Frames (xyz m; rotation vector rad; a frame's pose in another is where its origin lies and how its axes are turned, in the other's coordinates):
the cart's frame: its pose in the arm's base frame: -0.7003 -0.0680 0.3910 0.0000 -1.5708 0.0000
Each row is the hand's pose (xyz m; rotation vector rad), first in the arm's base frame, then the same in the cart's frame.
Working: the arm's base frame: its pose in the cart's frame: -0.3910 0.0680 -0.7003 0.0000 1.5708 0.0000

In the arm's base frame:
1: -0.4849 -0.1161 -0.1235 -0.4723 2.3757 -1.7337
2: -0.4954 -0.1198 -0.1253 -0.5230 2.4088 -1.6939
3: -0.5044 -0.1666 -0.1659 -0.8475 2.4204 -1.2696
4: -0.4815 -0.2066 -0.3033 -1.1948 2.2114 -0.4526
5: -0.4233 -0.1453 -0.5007 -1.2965 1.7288 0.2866
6: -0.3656 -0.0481 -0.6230 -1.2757 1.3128 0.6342
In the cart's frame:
1: -0.5145 -0.0481 -0.2154 1.2598 -1.4955 0.7203
2: -0.5163 -0.0518 -0.2049 1.2560 -1.4926 0.6634
3: -0.5569 -0.0986 -0.1959 1.2563 -1.6756 0.2505
4: -0.6943 -0.1386 -0.2188 1.1141 -2.0182 -0.5020
5: -0.8917 -0.0773 -0.2770 0.8252 -2.3418 -1.2935
6: -1.0140 0.0199 -0.3347 -0.6041 2.4900 1.7984

